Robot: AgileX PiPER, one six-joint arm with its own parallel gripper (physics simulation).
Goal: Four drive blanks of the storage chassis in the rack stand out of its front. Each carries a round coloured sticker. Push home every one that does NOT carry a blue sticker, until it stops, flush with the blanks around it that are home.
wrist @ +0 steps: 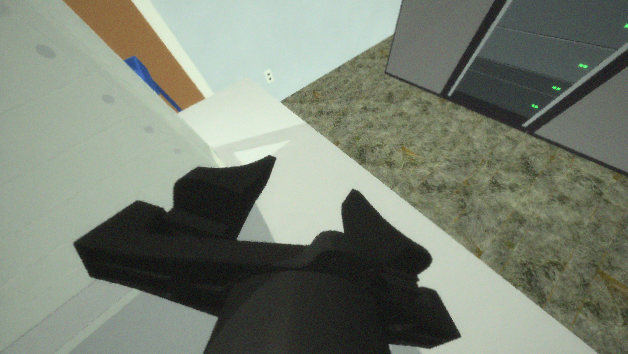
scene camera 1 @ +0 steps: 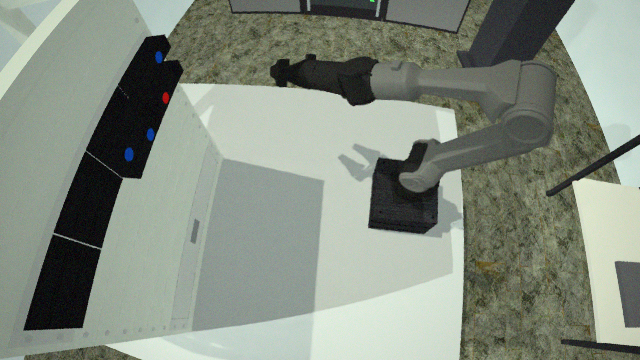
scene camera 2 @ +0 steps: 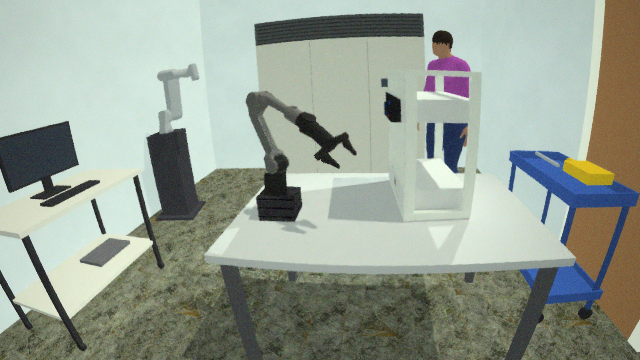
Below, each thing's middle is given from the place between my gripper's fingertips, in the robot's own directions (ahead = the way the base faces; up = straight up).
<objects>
Now: hand 38 cm short of the white rack (scene camera 2: 417,184), 29 cm to the right of it and 1 cm below it.
</objects>
